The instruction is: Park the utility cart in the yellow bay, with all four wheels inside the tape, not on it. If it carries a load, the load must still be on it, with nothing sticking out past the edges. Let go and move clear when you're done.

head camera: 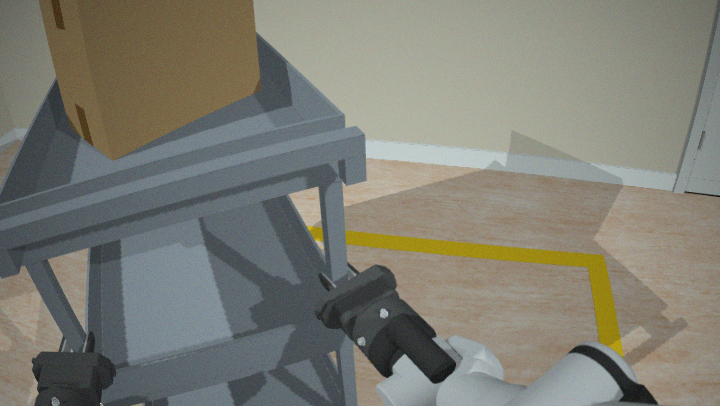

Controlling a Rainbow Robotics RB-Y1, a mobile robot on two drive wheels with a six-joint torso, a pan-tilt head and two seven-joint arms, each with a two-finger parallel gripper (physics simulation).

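Places are measured from the robot's base along level axes (x ahead, y left, z up), in centimetres.
Where they show: left gripper, between the fingertips: [79, 335]; right gripper, between the fingertips: [333, 271].
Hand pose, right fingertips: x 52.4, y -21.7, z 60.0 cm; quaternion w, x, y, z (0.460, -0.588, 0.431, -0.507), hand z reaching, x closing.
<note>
After its pixels a point has its place.
The grey utility cart [221, 171] {x 43.2, y -7.4, z 86.2 cm} fills the left half of the head camera view, turned at an angle. A brown cardboard box [171, 65] {x 74.2, y -4.7, z 90.3 cm} stands upright on its top tray, inside the tray's raised edges where they show. My left gripper [76, 343] {x 52.6, y 19.9, z 60.8 cm} is shut on the cart's left near post, at the lower left. My right gripper [338, 279] {x 52.4, y -21.7, z 60.0 cm} is shut on the cart's right near post. The yellow tape [453, 248] {x 109.7, y -84.4, z 0.1 cm} runs from behind the right post to a corner at the right, then toward the front behind my right arm. The cart's wheels and the rest of the tape are hidden or out of view.
A beige wall [428, 75] {x 166.4, y -106.3, z 41.0 cm} with a white baseboard [433, 153] {x 163.6, y -107.8, z 5.3 cm} stands behind the cart and the tape. A light grey door [705, 146] {x 86.4, y -210.9, z 25.6 cm} is at the far right. Shadows fall across the wooden floor [453, 312] {x 83.3, y -68.3, z 0.1 cm} and the wall.
</note>
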